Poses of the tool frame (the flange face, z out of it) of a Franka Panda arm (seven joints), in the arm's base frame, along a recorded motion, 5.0 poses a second.
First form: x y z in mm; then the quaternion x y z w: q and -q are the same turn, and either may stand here.
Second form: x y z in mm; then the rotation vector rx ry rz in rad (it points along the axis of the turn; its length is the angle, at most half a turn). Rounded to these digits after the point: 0 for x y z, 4 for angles.
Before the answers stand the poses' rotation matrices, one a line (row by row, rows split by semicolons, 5 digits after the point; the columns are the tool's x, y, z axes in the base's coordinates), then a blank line. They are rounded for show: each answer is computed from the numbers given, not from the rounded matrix.
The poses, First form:
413, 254, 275, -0.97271, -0.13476, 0.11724, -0.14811
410, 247, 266, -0.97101, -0.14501, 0.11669, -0.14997
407, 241, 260, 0.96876, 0.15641, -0.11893, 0.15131
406, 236, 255, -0.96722, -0.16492, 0.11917, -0.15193
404, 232, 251, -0.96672, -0.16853, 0.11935, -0.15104
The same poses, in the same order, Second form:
0.93619 0.29689 -0.18816; 0.22743 -0.91981 -0.31973; -0.26800 0.25654 -0.92864
0.93071 0.31661 -0.18312; 0.24661 -0.91296 -0.32509; -0.27011 0.25740 -0.92778
0.92278 0.33904 -0.18310; 0.26706 -0.90528 -0.33037; -0.27776 0.25596 -0.92592
0.91720 0.35524 -0.18042; 0.28282 -0.89944 -0.33321; -0.28064 0.25459 -0.92543
0.91471 0.36189 -0.17985; 0.28979 -0.89757 -0.33225; -0.28166 0.25180 -0.92589

413, 254, 275, 2.7975, 0.3876, -0.3372
410, 247, 266, 2.7897, 0.4166, -0.3353
407, 241, 260, 2.7812, 0.4490, -0.3414
406, 236, 255, 2.7758, 0.4733, -0.3420
404, 232, 251, 2.7757, 0.4839, -0.3427

